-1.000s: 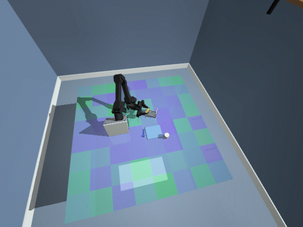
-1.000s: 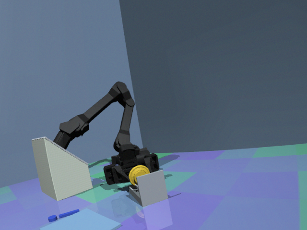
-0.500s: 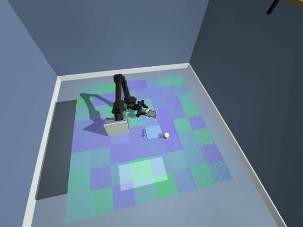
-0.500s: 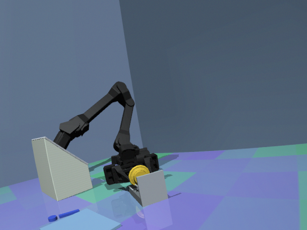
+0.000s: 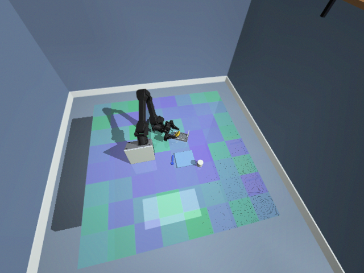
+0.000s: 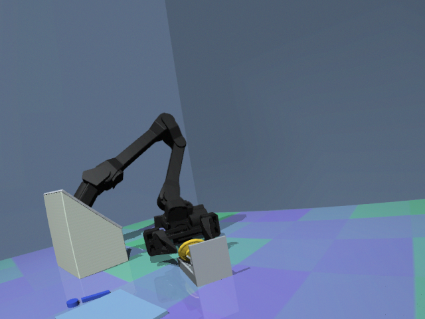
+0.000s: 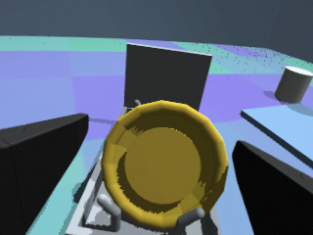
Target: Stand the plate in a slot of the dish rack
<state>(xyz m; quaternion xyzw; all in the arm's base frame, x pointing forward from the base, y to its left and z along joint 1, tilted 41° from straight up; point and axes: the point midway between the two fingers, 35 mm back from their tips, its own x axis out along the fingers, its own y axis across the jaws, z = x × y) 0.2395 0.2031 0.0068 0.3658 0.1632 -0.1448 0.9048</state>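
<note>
Now: gripper tip 10 mm past the yellow plate and 10 mm above it. Also, from my gripper tip: grey dish rack: 30 mm below, 20 mm ahead, 10 mm to the right; small white cup: 290 mm to the right, 140 mm ahead, 30 mm below; blue spoon: 230 mm to the right, 70 mm behind, 50 mm below.
</note>
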